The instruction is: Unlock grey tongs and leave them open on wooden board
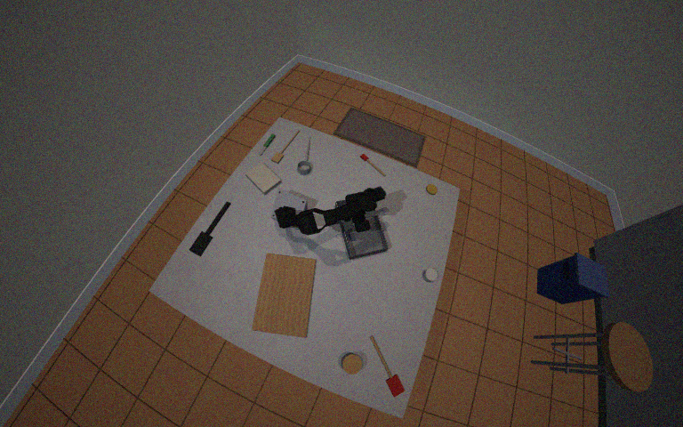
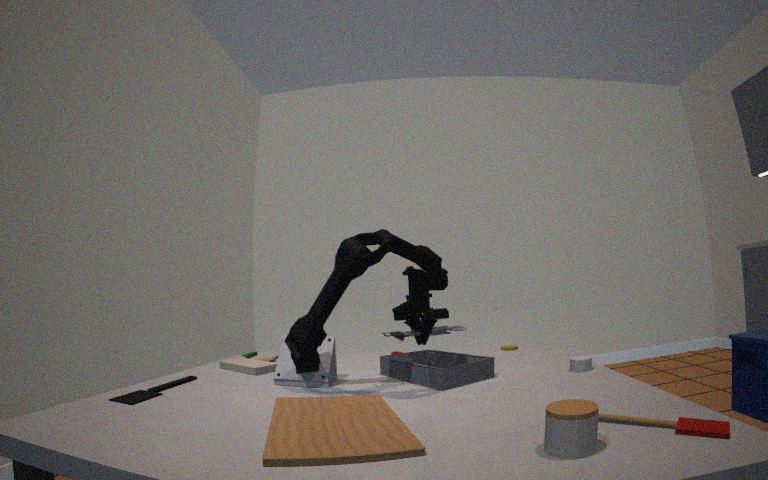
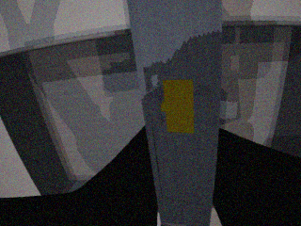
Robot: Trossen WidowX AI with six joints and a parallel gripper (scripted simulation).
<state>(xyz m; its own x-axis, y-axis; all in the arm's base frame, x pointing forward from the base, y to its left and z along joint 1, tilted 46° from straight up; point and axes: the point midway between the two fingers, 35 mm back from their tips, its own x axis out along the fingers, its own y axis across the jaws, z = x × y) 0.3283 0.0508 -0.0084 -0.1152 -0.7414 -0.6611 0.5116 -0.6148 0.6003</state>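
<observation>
Now: gripper tip 40 mm below the yellow lock, 20 mm past it and 10 mm to the left of it. Round my gripper tip: roasting tin: 70 mm below, 40 mm ahead, 20 mm to the left; white cylinder: 440 mm ahead, 140 mm to the right, 90 mm below; wooden board: 410 mm to the right, 210 mm behind, 100 mm below.
</observation>
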